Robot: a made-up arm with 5 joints.
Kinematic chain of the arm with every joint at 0, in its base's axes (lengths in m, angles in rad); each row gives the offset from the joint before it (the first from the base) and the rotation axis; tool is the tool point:
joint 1: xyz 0 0 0.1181 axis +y
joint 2: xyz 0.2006 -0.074 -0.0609 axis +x
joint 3: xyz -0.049 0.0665 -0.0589 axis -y
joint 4: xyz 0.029 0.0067 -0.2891 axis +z
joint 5: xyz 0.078 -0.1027 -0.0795 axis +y
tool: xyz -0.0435 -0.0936 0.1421
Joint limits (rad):
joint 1: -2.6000..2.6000
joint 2: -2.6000..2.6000
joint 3: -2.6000..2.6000
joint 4: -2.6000..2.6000
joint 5: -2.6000..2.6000
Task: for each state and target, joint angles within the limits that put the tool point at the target. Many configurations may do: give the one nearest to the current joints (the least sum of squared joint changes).
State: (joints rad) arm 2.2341 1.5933 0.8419 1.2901 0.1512
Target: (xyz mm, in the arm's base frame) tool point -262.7 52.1 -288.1
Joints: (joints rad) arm 2.2431 1.4655 0.5662 1.2749 0.5127
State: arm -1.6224 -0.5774 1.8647 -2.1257 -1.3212
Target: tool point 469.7 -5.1 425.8
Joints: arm -1.1552 -0.7002 1.6949 -2.0226 -0.8442
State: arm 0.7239 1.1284 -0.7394 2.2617 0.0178
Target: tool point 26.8 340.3 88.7
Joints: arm 0.6972 1.2203 -0.9484 2.4024 -0.5708
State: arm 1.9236 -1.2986 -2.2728 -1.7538 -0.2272
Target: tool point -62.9 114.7 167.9
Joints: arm 1.9926 -1.2636 -1.8923 -1.6226 -0.1764
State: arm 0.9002 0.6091 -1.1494 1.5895 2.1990
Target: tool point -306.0 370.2 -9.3
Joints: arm 0.7311 0.4661 -1.2265 1.5337 2.0560
